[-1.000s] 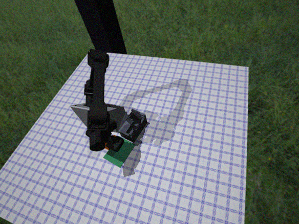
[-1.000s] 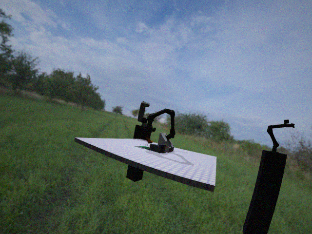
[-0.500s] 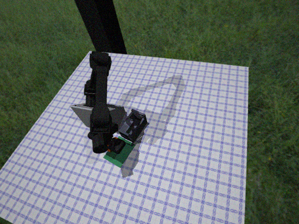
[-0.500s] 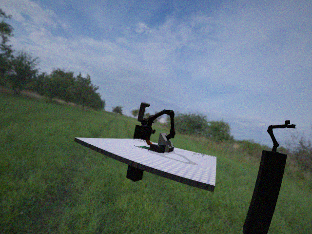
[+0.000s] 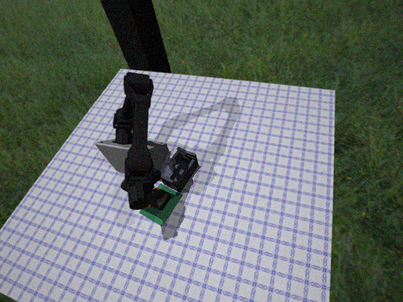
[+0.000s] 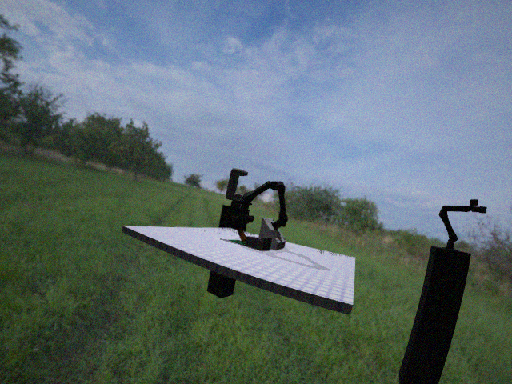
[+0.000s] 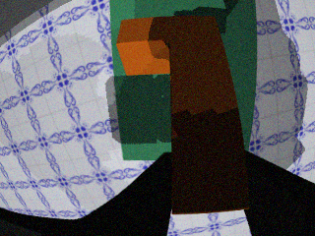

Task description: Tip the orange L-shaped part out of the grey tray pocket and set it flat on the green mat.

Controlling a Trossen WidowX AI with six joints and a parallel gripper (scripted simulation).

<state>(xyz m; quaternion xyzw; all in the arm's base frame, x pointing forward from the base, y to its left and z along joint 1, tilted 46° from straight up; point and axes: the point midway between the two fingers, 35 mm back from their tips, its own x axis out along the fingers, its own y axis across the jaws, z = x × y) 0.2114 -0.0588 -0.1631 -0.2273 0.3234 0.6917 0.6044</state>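
Right now my gripper tip is 3 cm to the right of the orange L-shaped part, 3 cm above it and 1 cm past it. Also, from my gripper tip: green mat (10 cm below, 2 cm to the left).
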